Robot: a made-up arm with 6 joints.
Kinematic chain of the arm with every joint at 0, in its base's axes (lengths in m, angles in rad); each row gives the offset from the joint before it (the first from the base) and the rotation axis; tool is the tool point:
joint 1: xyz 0 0 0.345 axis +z
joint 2: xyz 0 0 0 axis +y
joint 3: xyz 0 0 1.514 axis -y
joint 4: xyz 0 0 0 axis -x
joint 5: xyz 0.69 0 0 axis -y
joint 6: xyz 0 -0.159 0 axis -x
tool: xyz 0 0 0
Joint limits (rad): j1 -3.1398..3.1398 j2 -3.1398..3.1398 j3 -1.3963..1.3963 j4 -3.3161..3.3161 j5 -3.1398..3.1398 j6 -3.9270..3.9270
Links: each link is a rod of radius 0.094 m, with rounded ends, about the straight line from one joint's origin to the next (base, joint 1, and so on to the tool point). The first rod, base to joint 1, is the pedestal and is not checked.
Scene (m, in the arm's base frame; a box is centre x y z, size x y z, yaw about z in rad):
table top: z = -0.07
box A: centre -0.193 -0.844 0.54 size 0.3 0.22 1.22 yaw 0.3
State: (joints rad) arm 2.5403 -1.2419 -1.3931 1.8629 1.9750 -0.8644
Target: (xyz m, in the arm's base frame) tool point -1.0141 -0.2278 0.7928
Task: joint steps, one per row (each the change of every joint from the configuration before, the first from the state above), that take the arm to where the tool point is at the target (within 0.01 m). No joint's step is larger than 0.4 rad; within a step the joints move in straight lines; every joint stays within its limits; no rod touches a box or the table.
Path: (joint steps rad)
1: -0.2758 0.3460 -0.0006 -0.0090 0.0957 0.0347
2: -0.2757 0.3461 -0.0007 -0.0090 0.0958 0.0347
3: -0.2758 0.3460 -0.0006 -0.0090 0.0957 0.0347
4: -0.2758 0.3460 -0.0007 -0.0090 0.0958 0.0347
5: -0.2757 0.3460 -0.0006 -0.0091 0.0957 0.0346
6: -0.0946 -0.3777 0.1613 -0.0491 -0.0788 0.1795
7: -0.0946 -0.3777 0.1612 -0.0491 -0.0789 0.1794
8: -0.0946 -0.3777 0.1613 -0.0491 -0.0788 0.1794
9: -0.0945 -0.3777 0.1613 -0.0491 -0.0789 0.1794
10: -0.0946 -0.3778 0.1612 -0.0491 -0.0788 0.1794
11: -0.1290 -0.0720 -0.1312 0.1842 -0.0282 -0.3568
12: -0.1290 -0.0721 -0.1313 0.1842 -0.0281 -0.3569
13: -0.1290 -0.0721 -0.1312 0.1843 -0.0282 -0.3568

